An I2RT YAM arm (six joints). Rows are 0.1 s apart.
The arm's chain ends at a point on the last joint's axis. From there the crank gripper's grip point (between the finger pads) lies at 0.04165 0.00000 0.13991 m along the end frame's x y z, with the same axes.
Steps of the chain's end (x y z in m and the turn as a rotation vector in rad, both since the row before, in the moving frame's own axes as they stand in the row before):
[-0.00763, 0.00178, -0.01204, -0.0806, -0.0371, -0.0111]
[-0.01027, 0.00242, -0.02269, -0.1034, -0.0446, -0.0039]
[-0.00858, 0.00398, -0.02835, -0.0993, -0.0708, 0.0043]
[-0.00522, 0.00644, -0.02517, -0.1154, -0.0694, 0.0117]
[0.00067, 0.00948, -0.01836, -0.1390, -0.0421, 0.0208]
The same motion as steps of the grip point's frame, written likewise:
[-0.01278, 0.01267, -0.01103, -0.0806, -0.0371, -0.0111]
[-0.01651, 0.01680, -0.02171, -0.1034, -0.0446, -0.0039]
[-0.01860, 0.01814, -0.02646, -0.0993, -0.0708, 0.0043]
[-0.01510, 0.02313, -0.02358, -0.1154, -0.0694, 0.0117]
[-0.00545, 0.02978, -0.01815, -0.1390, -0.0421, 0.0208]

